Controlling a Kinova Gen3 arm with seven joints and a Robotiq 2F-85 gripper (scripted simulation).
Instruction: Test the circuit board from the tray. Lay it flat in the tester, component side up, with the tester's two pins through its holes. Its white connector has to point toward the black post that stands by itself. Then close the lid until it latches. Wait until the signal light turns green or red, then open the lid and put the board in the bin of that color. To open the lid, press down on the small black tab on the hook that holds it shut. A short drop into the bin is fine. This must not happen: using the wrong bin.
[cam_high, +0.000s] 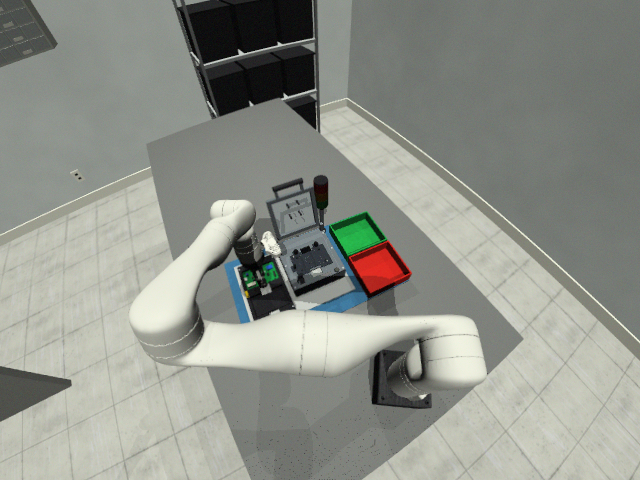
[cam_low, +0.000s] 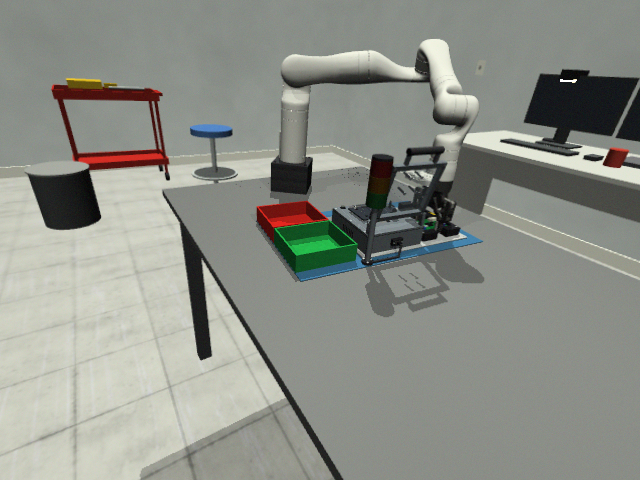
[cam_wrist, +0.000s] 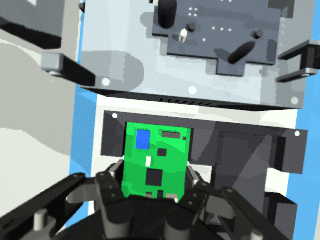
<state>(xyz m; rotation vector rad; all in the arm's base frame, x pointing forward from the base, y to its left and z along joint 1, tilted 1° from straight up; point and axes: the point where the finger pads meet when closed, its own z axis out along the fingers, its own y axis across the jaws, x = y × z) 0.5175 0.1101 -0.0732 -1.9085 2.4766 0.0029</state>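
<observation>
The green circuit board is right at my hand. Also, from my hand: clear lid 4 cm ahead, 19 cm to the right, 16 cm above; tester bed 8 cm behind, 15 cm to the right, 5 cm above; green bin 9 cm behind, 36 cm to the right, 1 cm below.
</observation>
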